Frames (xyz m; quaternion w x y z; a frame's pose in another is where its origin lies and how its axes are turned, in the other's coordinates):
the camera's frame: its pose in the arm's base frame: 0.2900 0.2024 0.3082 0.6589 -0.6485 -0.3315 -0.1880
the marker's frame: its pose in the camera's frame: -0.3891 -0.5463 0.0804 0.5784 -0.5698 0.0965 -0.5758
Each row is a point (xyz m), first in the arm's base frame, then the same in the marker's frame.
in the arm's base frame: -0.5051 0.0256 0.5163
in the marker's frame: 0.0419 0.1004 -0.1755
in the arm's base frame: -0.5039 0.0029 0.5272
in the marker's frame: 0.0378 0.1233 -0.1850
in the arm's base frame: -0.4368 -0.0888 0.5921
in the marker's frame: 0.0113 0.2504 -0.1683
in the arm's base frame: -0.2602 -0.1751 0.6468
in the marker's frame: -0.0643 0.4034 -0.0565
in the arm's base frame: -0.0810 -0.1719 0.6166
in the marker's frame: -0.1579 0.4409 0.0947
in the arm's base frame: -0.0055 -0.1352 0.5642
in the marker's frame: -0.2086 0.4067 0.1725
